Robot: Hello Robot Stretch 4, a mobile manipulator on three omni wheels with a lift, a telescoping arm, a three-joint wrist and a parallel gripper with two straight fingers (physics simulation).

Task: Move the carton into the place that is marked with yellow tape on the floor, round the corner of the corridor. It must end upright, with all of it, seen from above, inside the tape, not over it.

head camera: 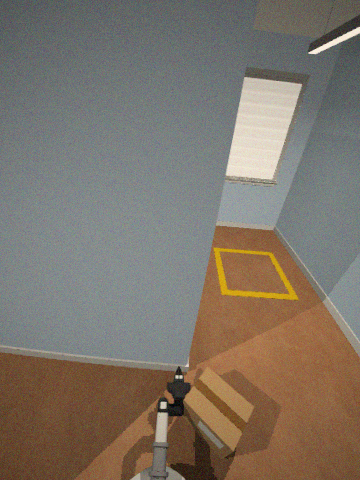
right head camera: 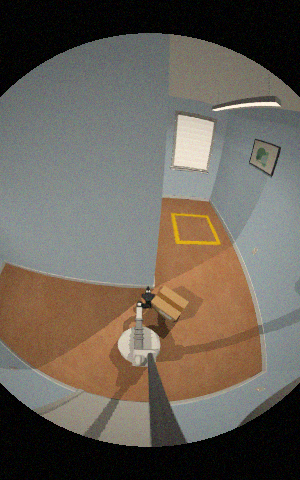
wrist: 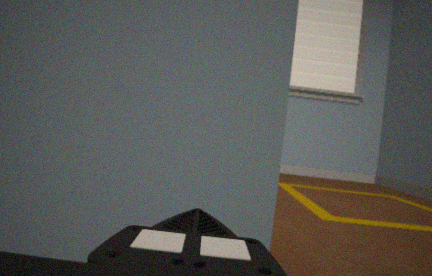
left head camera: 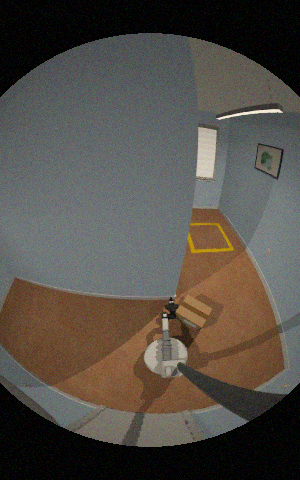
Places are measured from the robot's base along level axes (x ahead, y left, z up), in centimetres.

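Pixels of known places: gripper, fingertip midpoint: (head camera: 178, 366) (right head camera: 147, 285) (wrist: 195, 227) (left head camera: 170, 296).
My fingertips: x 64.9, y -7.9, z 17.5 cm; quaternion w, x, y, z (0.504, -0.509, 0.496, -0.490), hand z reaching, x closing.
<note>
Behind a point stands the place of what it marks.
The carton (head camera: 215, 417) {z 25.0, x 37.9, y -27.3 cm} (left head camera: 194, 311) {z 25.0, x 42.3, y -30.0 cm} (right head camera: 171, 302) {z 25.1, x 42.9, y -31.7 cm}, light brown with a darker brown band across its top and a pale label on its near side, stands upright on the floor, turned at an angle, just right of the gripper. My gripper (head camera: 179, 371) {z 17.5, x 64.9, y -7.9 cm} (left head camera: 171, 300) {z 17.5, x 64.9, y -7.9 cm} (right head camera: 148, 289) {z 17.5, x 64.9, y -7.9 cm} (wrist: 195, 227) {z 17.5, x 64.9, y -7.9 cm} is shut and empty, close to the wall corner; from these views I cannot tell whether it touches the carton. The yellow tape square (head camera: 260, 295) {z -2.7, x 147.2, y -95.2 cm} (left head camera: 212, 250) {z -2.7, x 146.9, y -92.2 cm} (right head camera: 198, 243) {z -3.3, x 145.8, y -93.2 cm} (wrist: 380, 223) {z -2.7, x 148.9, y -77.7 cm} lies on the floor farther along, beyond the corner. The carton does not show in the wrist view.
A blue wall (head camera: 100, 200) {z 125.7, x 71.7, y 27.2 cm} (left head camera: 100, 175) {z 140.1, x 71.9, y 32.2 cm} (right head camera: 85, 165) {z 138.9, x 71.7, y 24.0 cm} (wrist: 140, 110) {z 25.0, x 71.2, y -1.6 cm} stands ahead and left, its corner just beyond the gripper. A right-hand wall (head camera: 320, 165) {z 116.8, x 247.5, y -166.9 cm} borders the corridor past the corner. A window (head camera: 265, 130) {z 145.4, x 296.1, y -107.3 cm} (right head camera: 193, 142) {z 140.3, x 296.2, y -98.7 cm} (wrist: 327, 47) {z 124.0, x 296.1, y -106.0 cm} is at the far end.
</note>
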